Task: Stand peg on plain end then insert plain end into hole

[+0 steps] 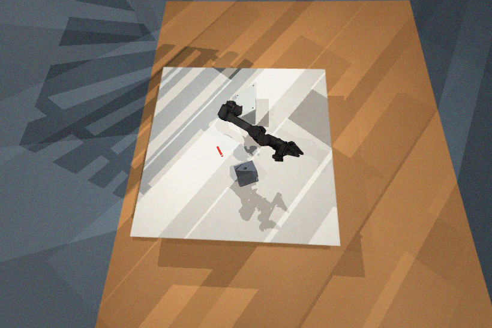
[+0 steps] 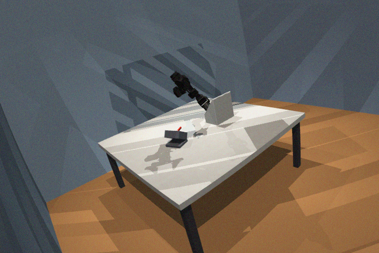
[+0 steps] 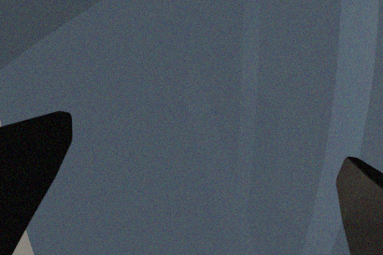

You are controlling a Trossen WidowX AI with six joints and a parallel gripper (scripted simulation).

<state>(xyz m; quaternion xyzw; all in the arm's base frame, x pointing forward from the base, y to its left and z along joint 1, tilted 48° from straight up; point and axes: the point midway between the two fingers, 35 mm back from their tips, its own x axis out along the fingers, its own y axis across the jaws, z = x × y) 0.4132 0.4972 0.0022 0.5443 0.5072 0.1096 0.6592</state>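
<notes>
My gripper tip is now 480 mm to the left of the red peg, 460 mm above it and 150 mm past it. From my gripper tip the other things lie so: grey sloped panel: 400 mm below, 290 mm to the right, 10 mm behind.
</notes>
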